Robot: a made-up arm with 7 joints.
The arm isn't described. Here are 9 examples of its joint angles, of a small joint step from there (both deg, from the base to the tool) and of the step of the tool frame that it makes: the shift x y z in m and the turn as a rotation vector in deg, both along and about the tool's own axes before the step.
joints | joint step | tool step
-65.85 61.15 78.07 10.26 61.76 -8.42 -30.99 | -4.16 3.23 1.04 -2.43 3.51 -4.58 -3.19 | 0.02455 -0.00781 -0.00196 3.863 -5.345 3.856
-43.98 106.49 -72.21 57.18 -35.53 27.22 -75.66 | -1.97 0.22 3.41 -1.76 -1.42 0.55 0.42 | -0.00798 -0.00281 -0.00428 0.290 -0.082 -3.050
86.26 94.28 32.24 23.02 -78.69 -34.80 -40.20 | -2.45 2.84 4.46 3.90 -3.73 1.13 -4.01 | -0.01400 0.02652 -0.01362 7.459 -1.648 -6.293
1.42 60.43 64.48 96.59 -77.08 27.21 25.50 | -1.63 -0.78 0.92 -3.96 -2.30 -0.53 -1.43 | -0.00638 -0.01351 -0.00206 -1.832 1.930 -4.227
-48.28 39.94 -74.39 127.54 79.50 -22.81 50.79 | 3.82 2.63 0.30 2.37 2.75 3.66 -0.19 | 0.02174 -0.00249 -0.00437 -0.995 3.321 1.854
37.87 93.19 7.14 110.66 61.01 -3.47 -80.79 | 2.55 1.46 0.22 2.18 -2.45 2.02 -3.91 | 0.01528 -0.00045 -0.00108 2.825 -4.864 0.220
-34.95 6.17 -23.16 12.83 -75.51 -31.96 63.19 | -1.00 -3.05 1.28 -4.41 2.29 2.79 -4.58 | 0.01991 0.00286 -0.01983 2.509 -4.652 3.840
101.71 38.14 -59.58 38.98 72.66 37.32 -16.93 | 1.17 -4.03 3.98 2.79 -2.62 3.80 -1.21 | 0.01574 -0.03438 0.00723 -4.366 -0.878 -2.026
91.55 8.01 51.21 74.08 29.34 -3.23 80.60 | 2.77 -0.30 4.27 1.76 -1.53 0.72 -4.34 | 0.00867 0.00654 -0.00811 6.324 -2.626 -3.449
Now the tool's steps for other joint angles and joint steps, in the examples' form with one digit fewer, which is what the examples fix.
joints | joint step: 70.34 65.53 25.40 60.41 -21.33 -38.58 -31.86 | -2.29 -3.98 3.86 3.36 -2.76 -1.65 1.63
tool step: 0.0096 -0.0098 0.0173 -0.82 -1.66 1.43
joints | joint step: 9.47 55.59 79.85 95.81 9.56 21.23 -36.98 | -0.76 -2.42 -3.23 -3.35 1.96 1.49 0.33
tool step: -0.0207 -0.0019 0.0112 -3.70 6.99 -3.84
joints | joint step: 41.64 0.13 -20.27 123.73 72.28 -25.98 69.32 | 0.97 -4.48 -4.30 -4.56 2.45 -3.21 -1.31
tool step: -0.0314 -0.0008 0.0039 6.20 -6.31 1.40
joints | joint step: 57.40 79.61 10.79 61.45 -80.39 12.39 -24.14 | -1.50 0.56 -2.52 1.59 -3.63 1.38 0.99
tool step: 0.0062 0.0032 0.0012 1.31 -4.14 -4.35
